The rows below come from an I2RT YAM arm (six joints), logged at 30 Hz.
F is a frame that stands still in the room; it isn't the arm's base.
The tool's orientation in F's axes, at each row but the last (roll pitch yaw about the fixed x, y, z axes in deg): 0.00, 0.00, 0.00; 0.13, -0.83, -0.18; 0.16, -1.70, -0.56; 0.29, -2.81, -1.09
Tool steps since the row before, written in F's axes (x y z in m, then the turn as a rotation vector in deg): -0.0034, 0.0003, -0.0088, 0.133, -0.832, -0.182; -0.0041, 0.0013, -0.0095, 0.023, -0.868, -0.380; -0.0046, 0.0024, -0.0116, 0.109, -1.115, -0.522; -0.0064, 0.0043, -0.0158, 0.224, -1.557, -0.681
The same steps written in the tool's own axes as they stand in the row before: -0.0034, 0.0003, -0.0088, 0.133, -0.832, -0.182; -0.0042, 0.0013, -0.0094, 0.020, -0.869, -0.378; -0.0050, 0.0023, -0.0115, 0.104, -1.115, -0.522; -0.0072, 0.0041, -0.0155, 0.220, -1.556, -0.685
